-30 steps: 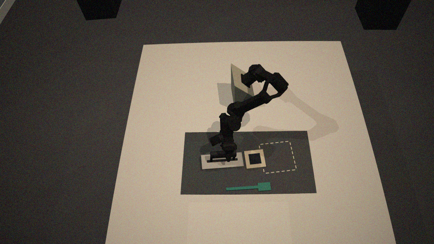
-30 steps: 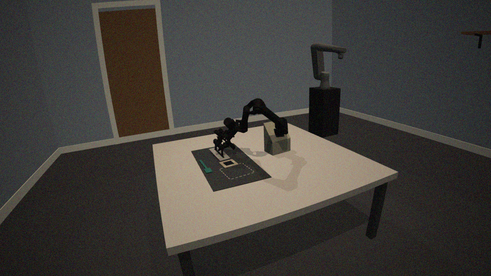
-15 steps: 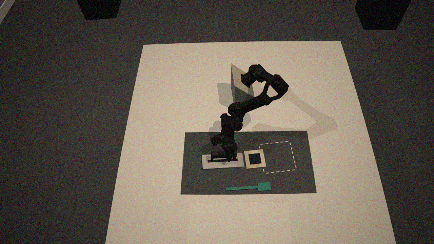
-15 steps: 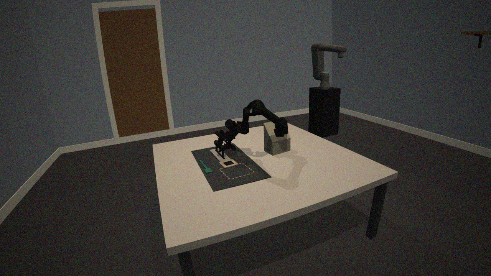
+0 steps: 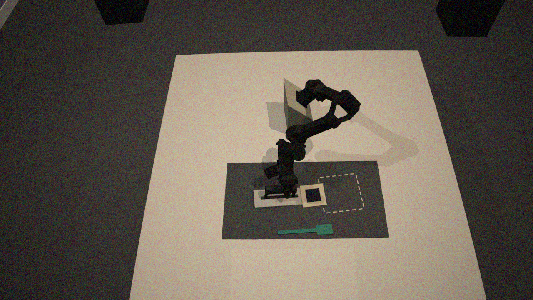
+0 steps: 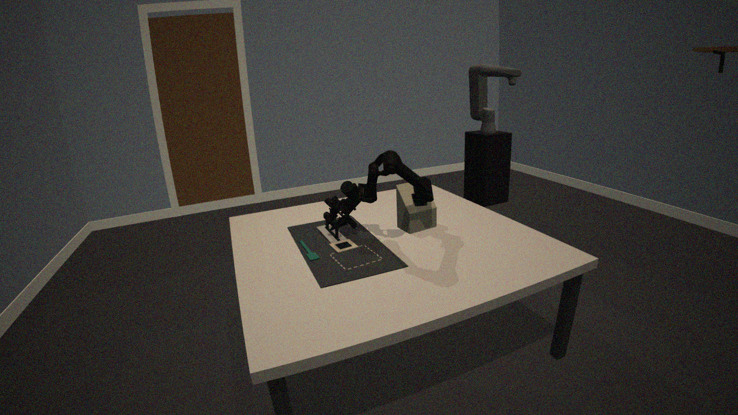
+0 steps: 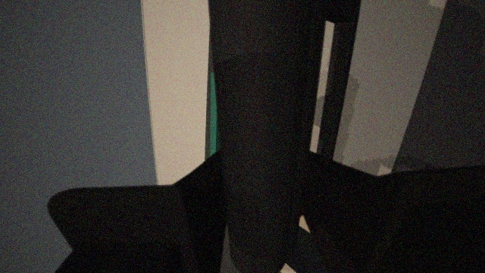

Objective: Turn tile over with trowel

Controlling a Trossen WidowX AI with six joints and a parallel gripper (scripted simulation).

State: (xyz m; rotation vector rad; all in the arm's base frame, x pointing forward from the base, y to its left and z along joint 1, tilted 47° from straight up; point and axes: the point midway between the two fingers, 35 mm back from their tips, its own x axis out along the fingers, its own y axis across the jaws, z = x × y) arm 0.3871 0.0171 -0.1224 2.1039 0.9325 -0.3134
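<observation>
Now: the dark mat 20 mm behind my gripper tip, 70 mm to the left of it and 80 mm below it. Round my gripper tip: tile 30 mm behind, 110 mm to the left, 50 mm below; then green trowel 120 mm ahead, 90 mm to the left, 50 mm below.
</observation>
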